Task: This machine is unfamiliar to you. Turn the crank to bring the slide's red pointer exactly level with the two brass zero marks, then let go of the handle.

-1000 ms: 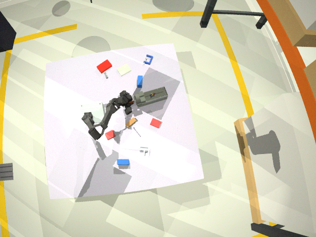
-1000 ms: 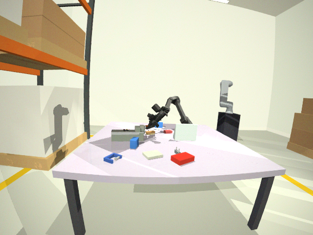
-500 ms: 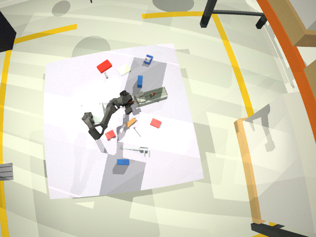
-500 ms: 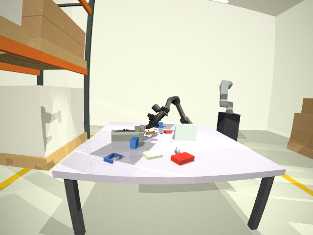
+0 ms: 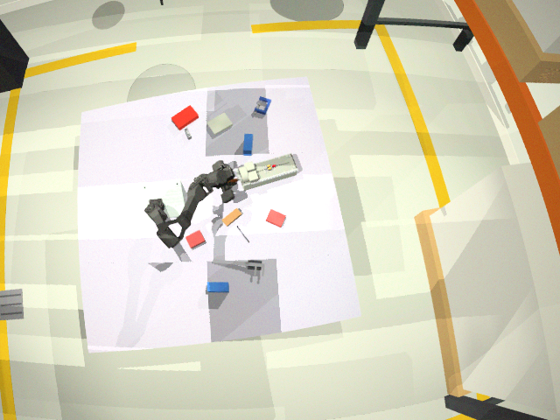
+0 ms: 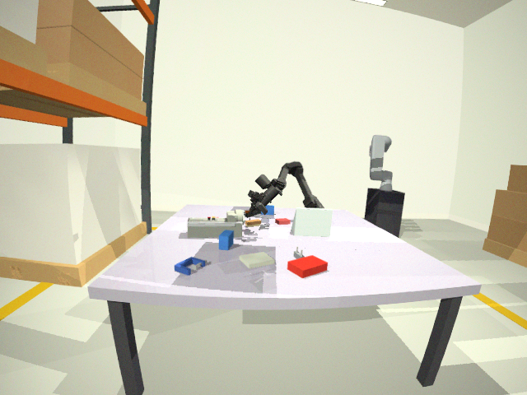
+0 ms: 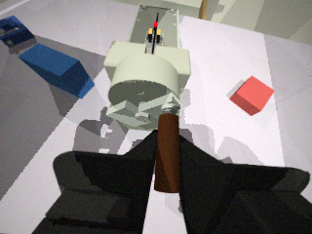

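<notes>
Now: gripper tip 1 cm to the right of the crank and 2 cm below it. Round my gripper tip: red pointer: 18 cm ahead, 6 cm to the left; then orange-brown crank handle: 2 cm behind, 3 cm above; then brown block: 3 cm behind, 14 cm to the right, 7 cm below.
</notes>
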